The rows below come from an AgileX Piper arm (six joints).
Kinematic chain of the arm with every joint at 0, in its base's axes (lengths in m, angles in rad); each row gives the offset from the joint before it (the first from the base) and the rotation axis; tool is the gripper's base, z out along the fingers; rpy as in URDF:
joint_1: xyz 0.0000 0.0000 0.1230 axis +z
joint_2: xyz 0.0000 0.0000 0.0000 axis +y
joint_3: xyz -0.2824 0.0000 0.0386 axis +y
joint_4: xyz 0.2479 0.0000 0.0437 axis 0.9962 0 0.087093
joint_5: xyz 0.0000 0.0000 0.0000 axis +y
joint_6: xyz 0.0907 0.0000 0.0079 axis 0.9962 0 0.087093
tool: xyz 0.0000 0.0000 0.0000 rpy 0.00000 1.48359 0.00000
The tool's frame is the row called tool.
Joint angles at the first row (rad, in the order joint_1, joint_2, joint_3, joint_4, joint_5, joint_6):
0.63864 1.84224 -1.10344 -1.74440 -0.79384 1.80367
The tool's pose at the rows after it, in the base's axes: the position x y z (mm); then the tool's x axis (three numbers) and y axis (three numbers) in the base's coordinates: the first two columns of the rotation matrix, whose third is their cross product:
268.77, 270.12, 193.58, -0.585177, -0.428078, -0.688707, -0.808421, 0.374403, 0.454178
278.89, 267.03, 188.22, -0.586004, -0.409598, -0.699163, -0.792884, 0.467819, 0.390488
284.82, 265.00, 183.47, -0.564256, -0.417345, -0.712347, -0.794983, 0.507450, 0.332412
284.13, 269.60, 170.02, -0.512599, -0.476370, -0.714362, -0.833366, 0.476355, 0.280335
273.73, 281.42, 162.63, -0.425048, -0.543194, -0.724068, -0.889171, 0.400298, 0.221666
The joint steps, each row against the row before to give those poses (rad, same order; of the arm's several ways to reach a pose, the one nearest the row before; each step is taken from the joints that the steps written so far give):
0.00001 0.01543 -0.00001 0.00000 0.10957 -0.00376
-0.00002 0.00698 0.00001 -0.00002 0.11707 0.00002
-0.00001 0.00912 0.00001 0.00004 0.06686 -0.03046
0.01296 0.03536 -0.00182 0.00000 0.01185 -0.07931
0.04088 0.01885 -0.00004 -0.00004 0.00271 -0.08956

